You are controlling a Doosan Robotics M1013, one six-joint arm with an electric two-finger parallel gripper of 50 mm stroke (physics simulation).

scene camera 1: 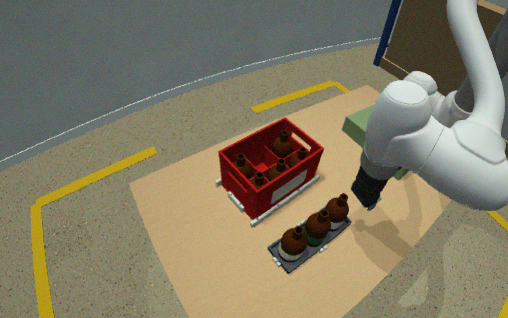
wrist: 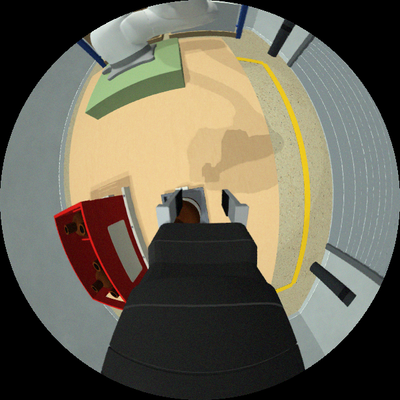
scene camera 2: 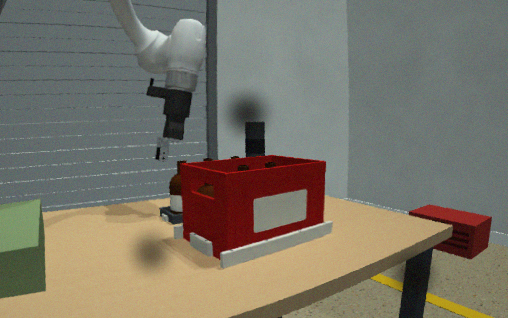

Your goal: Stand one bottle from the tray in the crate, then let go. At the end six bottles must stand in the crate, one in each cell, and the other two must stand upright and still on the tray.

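Places are measured from the arm's base along level axes (x ahead, y left, z up), in millimetres.
Where they show: gripper, between the fingertips: (scene camera 1: 364, 201) (scene camera 2: 160, 160).
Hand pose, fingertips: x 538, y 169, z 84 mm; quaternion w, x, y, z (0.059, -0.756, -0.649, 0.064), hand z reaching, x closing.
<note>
Each offset is from my fingertips to the top centre of the thing.
Three brown bottles stand upright on the dark tray {dx +128, dy -47, dz -134 mm} (scene camera 1: 289, 269) (scene camera 2: 171, 216) (wrist: 202, 197): a white-labelled one {dx +217, dy -48, dz +0 mm} (scene camera 1: 293, 245), a green-labelled one {dx +127, dy -45, dz +0 mm} (scene camera 1: 317, 229) in the middle, and a white-labelled one {dx +43, dy -49, dz +0 mm} (scene camera 1: 338, 210) (scene camera 2: 176, 186) at the end nearest the gripper. My gripper (scene camera 1: 372, 204) (scene camera 2: 161, 150) (wrist: 201, 197) is open and empty, tilted, above and beside that end bottle. In the wrist view a brown bottle (wrist: 189, 212) shows partly behind the left finger. The red crate {dx +114, dy -296, dz +15 mm} (scene camera 1: 264, 200) (scene camera 2: 240, 210) (wrist: 102, 215) holds several upright bottles; its back middle cell shows bare floor.
White strips (scene camera 1: 285, 201) (scene camera 2: 280, 243) lie along the crate's base. A green block (scene camera 1: 356, 126) (scene camera 2: 22, 250) (wrist: 145, 82) stands under the arm's base. The crate's walls rise beside the tray. A red box (scene camera 2: 455, 225) lies beyond the table edge.
</note>
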